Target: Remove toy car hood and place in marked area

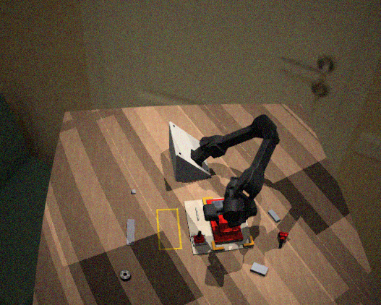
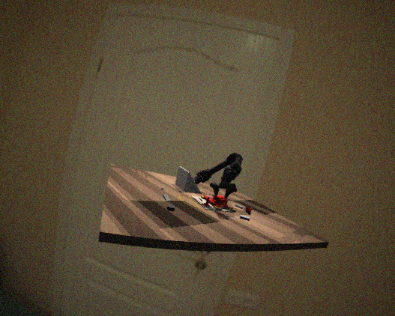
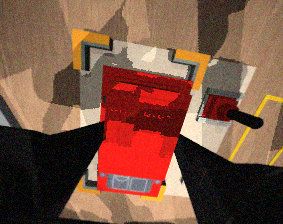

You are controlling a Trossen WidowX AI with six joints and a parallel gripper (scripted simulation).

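My gripper tip is 36 cm to the left of the grey strip, 5 cm above it and 3 cm short of it. Also, from my gripper tip: hood (1 cm above); then grey wheel (36 cm to the right, 22 cm ahead, 4 cm below); then tiny cube (37 cm to the right, 17 cm behind, 5 cm below).
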